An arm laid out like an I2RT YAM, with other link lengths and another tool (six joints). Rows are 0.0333 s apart.
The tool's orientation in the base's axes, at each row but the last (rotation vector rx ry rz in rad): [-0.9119, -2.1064, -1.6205]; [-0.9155, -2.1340, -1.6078]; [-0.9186, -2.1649, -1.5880]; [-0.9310, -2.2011, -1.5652]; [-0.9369, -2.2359, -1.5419]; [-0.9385, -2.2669, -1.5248]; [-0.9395, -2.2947, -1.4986]
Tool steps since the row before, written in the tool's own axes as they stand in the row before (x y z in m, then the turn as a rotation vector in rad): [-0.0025, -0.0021, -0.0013, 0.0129, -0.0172, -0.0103]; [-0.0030, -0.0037, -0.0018, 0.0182, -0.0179, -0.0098]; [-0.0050, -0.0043, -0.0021, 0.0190, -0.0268, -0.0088]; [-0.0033, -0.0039, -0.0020, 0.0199, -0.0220, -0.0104]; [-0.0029, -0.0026, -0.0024, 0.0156, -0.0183, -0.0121]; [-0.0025, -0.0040, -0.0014, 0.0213, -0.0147, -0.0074]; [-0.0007, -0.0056, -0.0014, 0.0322, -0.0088, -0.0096]
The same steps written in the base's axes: [0.0003, -0.0023, -0.0027, -0.0222, -0.0086, -0.0017]; [-0.0004, -0.0032, -0.0039, -0.0265, -0.0067, 0.0008]; [0.0007, -0.0043, -0.0054, -0.0328, -0.0071, -0.0057]; [-0.0003, -0.0037, -0.0040, -0.0306, -0.0073, -0.0011]; [0.0002, -0.0038, -0.0025, -0.0252, -0.0095, 0.0000]; [-0.0008, -0.0032, -0.0037, -0.0266, -0.0023, 0.0037]; [-0.0032, -0.0030, -0.0038, -0.0315, 0.0014, 0.0147]
